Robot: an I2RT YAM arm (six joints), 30 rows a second.
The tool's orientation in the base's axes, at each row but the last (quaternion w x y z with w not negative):
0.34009, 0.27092, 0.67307, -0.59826
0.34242, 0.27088, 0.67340, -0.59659
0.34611, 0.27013, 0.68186, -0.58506
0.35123, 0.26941, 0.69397, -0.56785
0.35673, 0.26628, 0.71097, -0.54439
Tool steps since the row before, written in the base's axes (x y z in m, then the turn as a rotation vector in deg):
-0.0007, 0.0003, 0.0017, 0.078, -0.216, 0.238
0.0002, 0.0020, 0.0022, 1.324, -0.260, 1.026
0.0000, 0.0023, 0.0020, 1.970, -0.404, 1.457
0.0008, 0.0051, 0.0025, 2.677, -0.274, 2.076
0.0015, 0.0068, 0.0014, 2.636, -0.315, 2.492
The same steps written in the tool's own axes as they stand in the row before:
-0.0009, -0.0016, -0.0005, -0.225, -0.117, 0.212
-0.0019, -0.0009, -0.0021, -1.613, 0.353, 0.385
-0.0017, -0.0008, -0.0024, -2.344, 0.565, 0.595
-0.0026, 0.0002, -0.0051, -3.268, 0.768, 0.529
-0.0021, 0.0021, -0.0064, -3.575, 0.483, 0.496

